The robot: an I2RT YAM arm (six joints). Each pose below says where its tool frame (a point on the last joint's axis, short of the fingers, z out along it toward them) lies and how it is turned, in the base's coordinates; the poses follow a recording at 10 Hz.
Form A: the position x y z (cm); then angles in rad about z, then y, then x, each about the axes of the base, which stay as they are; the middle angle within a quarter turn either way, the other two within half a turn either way.
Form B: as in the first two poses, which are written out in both.
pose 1, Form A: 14.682, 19.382, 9.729, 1.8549, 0.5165, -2.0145
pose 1, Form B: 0.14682, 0.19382, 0.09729, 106.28, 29.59, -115.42
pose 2, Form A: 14.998, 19.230, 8.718, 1.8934, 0.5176, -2.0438
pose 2, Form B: 0.14998, 0.19230, 0.08718, 108.48, 29.66, -117.10
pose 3, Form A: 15.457, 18.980, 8.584, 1.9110, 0.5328, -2.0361
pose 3, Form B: 0.15457, 0.18980, 0.08584, 109.49, 30.53, -116.66
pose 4, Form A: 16.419, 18.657, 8.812, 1.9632, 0.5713, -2.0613
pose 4, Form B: 0.16419, 0.18657, 0.08812, 112.48, 32.73, -118.10
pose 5, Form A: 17.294, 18.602, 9.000, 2.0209, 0.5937, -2.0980
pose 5, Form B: 0.17294, 0.18602, 0.09000, 115.79, 34.02, -120.21
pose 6, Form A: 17.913, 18.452, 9.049, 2.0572, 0.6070, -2.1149
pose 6, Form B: 0.17913, 0.18452, 0.09049, 117.87, 34.78, -121.17
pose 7, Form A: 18.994, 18.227, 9.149, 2.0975, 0.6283, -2.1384
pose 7, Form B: 0.18994, 0.18227, 0.09149, 120.18, 36.00, -122.52
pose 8, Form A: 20.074, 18.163, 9.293, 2.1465, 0.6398, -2.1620
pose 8, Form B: 0.20074, 0.18163, 0.09293, 122.99, 36.66, -123.87
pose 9, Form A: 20.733, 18.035, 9.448, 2.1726, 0.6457, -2.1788
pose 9, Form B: 0.20733, 0.18035, 0.09448, 124.48, 37.00, -124.84
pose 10, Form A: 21.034, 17.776, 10.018, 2.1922, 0.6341, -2.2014
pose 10, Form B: 0.21034, 0.17776, 0.10018, 125.60, 36.33, -126.13
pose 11, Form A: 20.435, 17.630, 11.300, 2.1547, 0.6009, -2.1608
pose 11, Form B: 0.20435, 0.17630, 0.11300, 123.46, 34.43, -123.80
